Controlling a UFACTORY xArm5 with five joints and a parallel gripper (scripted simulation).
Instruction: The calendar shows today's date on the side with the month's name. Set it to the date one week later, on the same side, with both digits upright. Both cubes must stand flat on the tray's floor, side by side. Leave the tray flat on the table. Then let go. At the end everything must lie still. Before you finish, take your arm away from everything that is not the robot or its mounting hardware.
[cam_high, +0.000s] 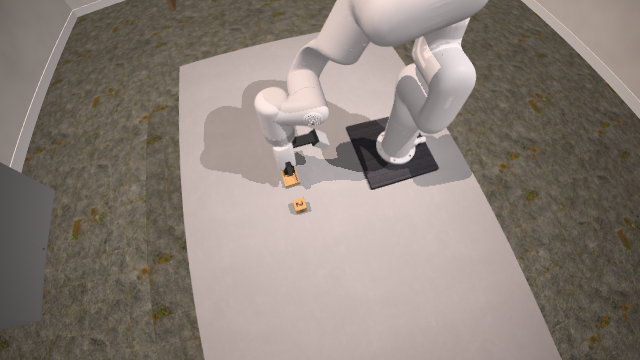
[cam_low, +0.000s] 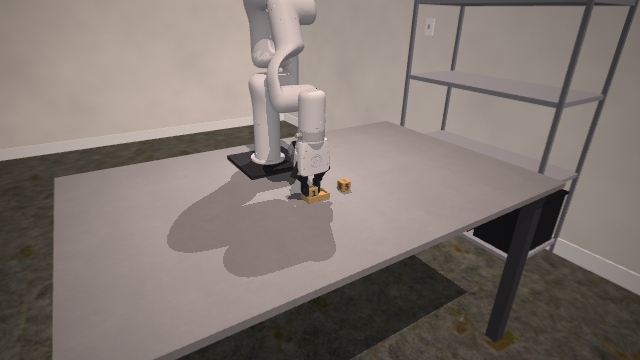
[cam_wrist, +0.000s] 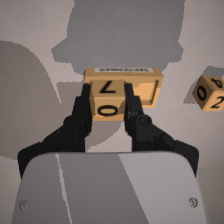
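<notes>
Right now my hand is 3 cm above the wooden calendar tray and 2 cm to the right of it.
</notes>
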